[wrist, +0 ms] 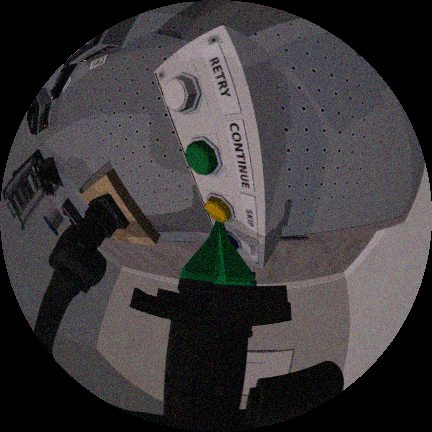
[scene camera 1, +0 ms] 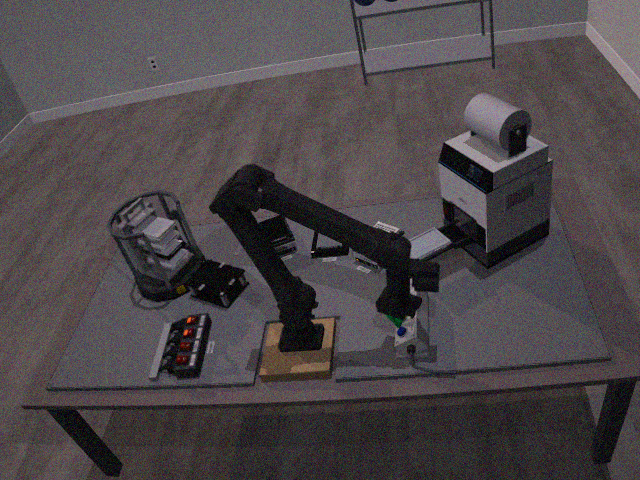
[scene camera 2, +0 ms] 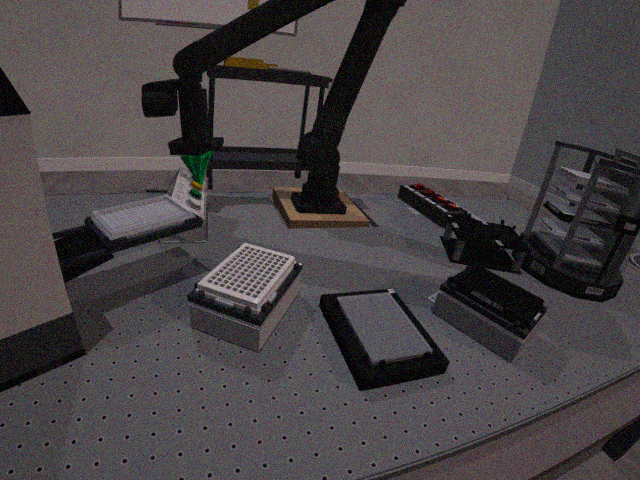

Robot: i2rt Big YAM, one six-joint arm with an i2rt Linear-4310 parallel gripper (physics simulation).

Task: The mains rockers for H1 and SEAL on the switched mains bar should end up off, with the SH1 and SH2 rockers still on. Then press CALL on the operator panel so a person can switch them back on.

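Frame: origin at the arm's base, x ahead, y left, z up, level; millimetres.
Seen in the pictures: gripper, fingertip midpoint: (wrist: 217, 223) (scene camera 1: 399, 326) (scene camera 2: 200, 184); arm's base, origin of the base link: (wrist: 107, 210) (scene camera 1: 302, 339) (scene camera 2: 317, 206).
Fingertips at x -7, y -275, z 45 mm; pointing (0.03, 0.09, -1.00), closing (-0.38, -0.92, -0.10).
Note:
Pixels of each thing's top centre, then the offset from my fingertips to it. "*": a spot on its surface instead.
- mains bar, surface spot: (scene camera 2: 423, 202) * dz -27, dx +11, dy +569 mm
- white operator panel, middle of its top: (wrist: 238, 197) (scene camera 2: 184, 181) (scene camera 1: 410, 305) dz +25, dx +50, dy -30 mm
- blue button, middle of its top: (wrist: 227, 248) (scene camera 1: 401, 329) dz +16, dx -24, dy -8 mm
- white instrument, middle of its top: (scene camera 1: 493, 103) dz +397, dx +413, dy -295 mm
- carousel rack, surface spot: (scene camera 1: 161, 295) * dz -35, dx +205, dy +779 mm
- black holder, middle of its top: (scene camera 2: 489, 224) (scene camera 1: 212, 272) (wrist: 39, 183) dz +17, dx +241, dy +589 mm
The mains bar (scene camera 1: 198, 356) (scene camera 2: 423, 202) lies left of the arm base in scene camera 1. Its two rockers farther from the front table edge glow bright orange; the two nearer ones are darker red. Their labels are unreadable. The white operator panel (scene camera 1: 408, 339) (wrist: 210, 120) stands right of the base. In the wrist view it shows RETRY, CONTINUE and SKIP labels; the last label is mostly unreadable. The blue button (scene camera 1: 401, 331) (wrist: 233, 242) is partly hidden behind the fingers in the wrist view. My gripper (scene camera 1: 398, 323) (scene camera 2: 200, 181) (wrist: 217, 223) is shut and empty, green tips pointing down close to the yellow and blue buttons; contact is unclear.
A white instrument (scene camera 1: 465, 204) (scene camera 2: 25, 222) with an extended plate tray stands behind the panel. A carousel rack (scene camera 1: 161, 295) and a black holder (scene camera 1: 219, 281) stand beyond the mains bar. Three low stations, one with a white well plate (scene camera 2: 248, 273), stand behind the arm. A cable leaves the panel's front.

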